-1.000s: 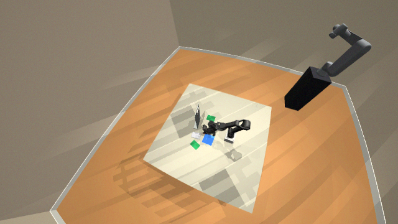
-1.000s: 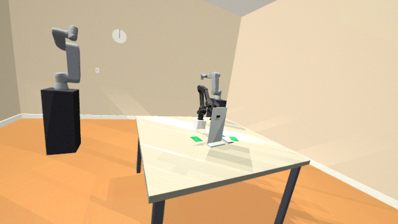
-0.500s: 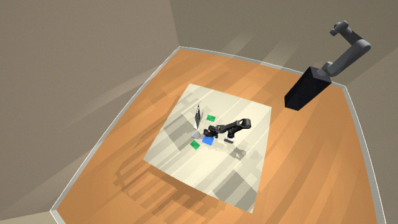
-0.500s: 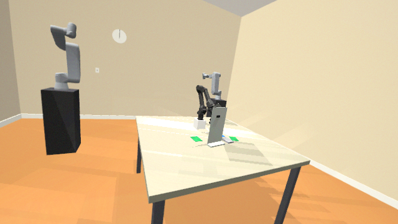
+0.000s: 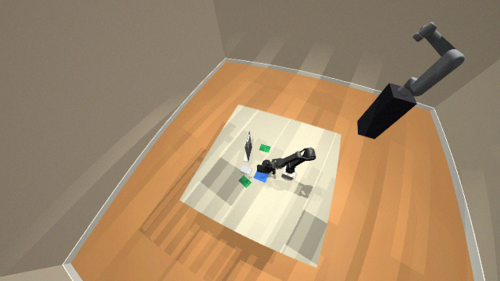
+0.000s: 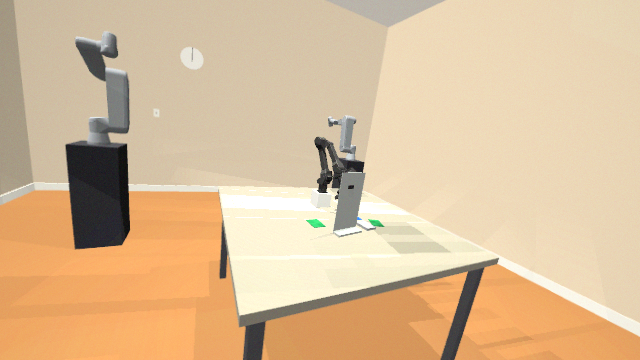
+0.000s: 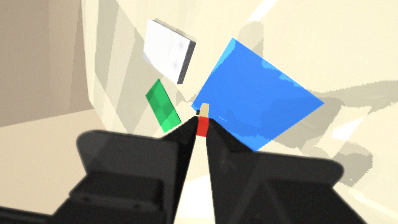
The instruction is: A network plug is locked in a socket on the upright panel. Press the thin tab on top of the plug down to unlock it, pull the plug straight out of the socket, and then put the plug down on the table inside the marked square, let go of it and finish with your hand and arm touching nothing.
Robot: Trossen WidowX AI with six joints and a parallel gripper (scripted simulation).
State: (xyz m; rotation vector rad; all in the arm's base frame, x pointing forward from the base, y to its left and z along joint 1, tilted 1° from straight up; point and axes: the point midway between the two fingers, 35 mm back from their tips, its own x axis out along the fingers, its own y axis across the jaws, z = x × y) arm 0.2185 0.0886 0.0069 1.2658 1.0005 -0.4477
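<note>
My gripper tip is now 8 cm above the blue square and 1 cm past it. From my gripper tip the other things lie so: green patch: 12 cm ahead, 11 cm to the left, 8 cm below; network plug: right at my gripper tip; upright grey panel: 18 cm ahead, 17 cm to the right, 7 cm above.
</note>
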